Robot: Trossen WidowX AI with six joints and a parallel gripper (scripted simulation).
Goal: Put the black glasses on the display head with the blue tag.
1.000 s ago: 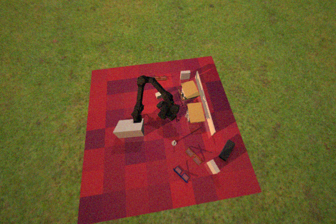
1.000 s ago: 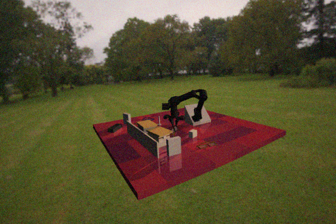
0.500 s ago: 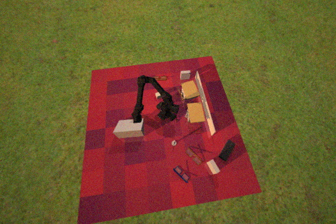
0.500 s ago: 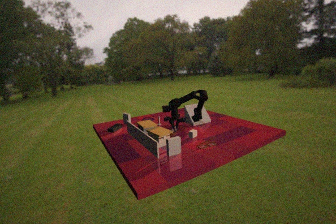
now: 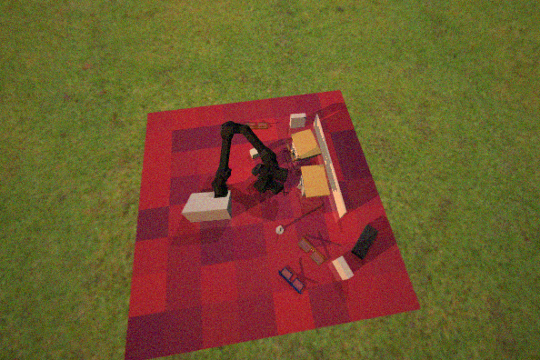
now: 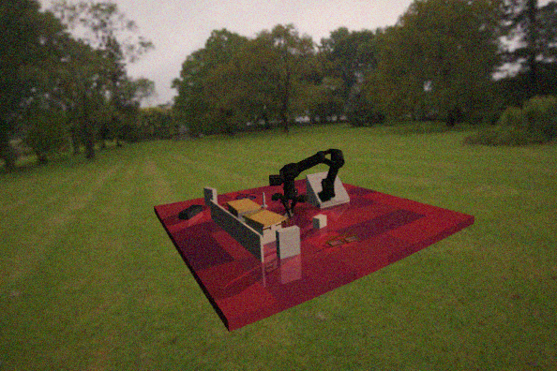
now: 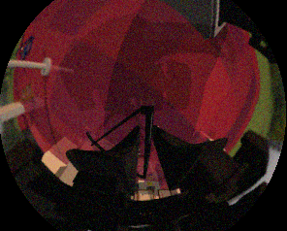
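My gripper tip is 4 cm short of the small peg, 25 cm to the left of it and 1 cm below it. The rest, counted from my gripper tip: long pale wall 35 cm ahead, 8 cm to the left, 4 cm above; display head 22 cm ahead, 4 cm to the right, 4 cm above; small cube 5 cm behind, 20 cm to the left, 1 cm above.
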